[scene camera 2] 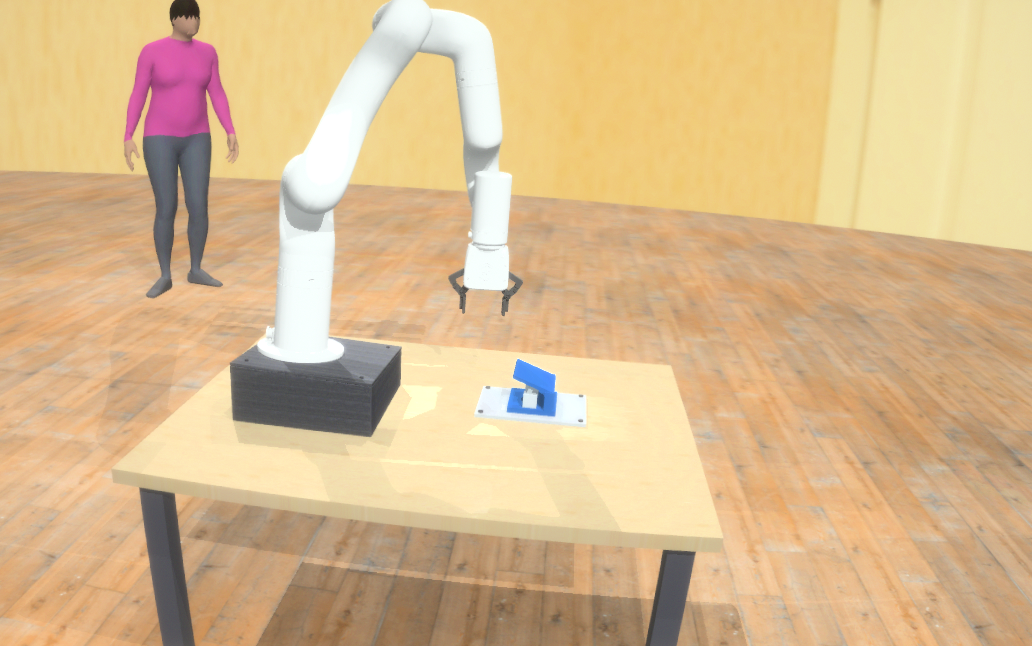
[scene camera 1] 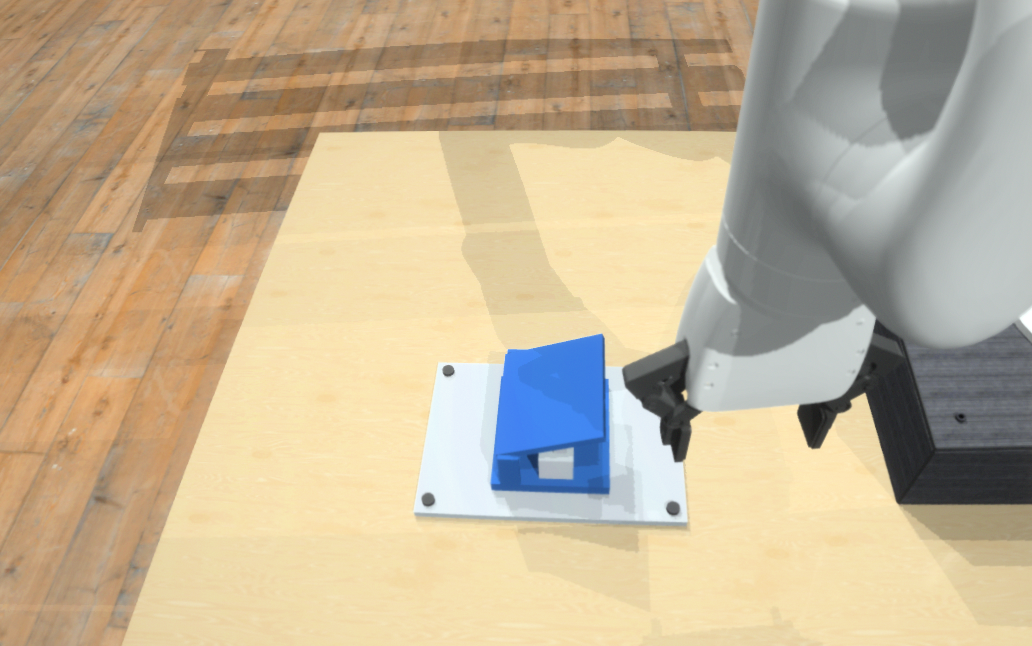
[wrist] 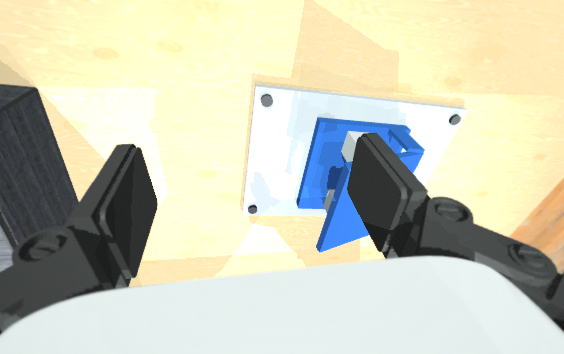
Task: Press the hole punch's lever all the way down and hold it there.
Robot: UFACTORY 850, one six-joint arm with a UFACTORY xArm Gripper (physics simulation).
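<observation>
The hole punch has a blue base (scene camera 1: 591, 473) (scene camera 2: 514, 406) (wrist: 311, 187) and a flat blue lever (scene camera 1: 555, 396) (scene camera 2: 535, 376) (wrist: 342, 220). The lever is raised and tilted, with its high end towards the robot's base. A pale grey block (scene camera 1: 555, 464) (scene camera 2: 530, 399) (wrist: 350, 146) shows under it. The punch sits on a white plate (scene camera 1: 456, 441) (scene camera 2: 572, 409) (wrist: 270, 150). My gripper (scene camera 1: 747, 450) (scene camera 2: 482, 311) (wrist: 255, 168) is open and empty, high above the table, offset from the punch towards the robot's base. In the wrist view the right finger hides part of the lever.
The dark box (scene camera 1: 978, 476) (scene camera 2: 304, 397) (wrist: 32, 165) under the arm stands on the wooden table (scene camera 1: 304, 457) (scene camera 2: 426, 487) (wrist: 200, 50). Dark round studs mark the plate's corners. A person in a pink top (scene camera 2: 176, 91) stands on the floor behind the table.
</observation>
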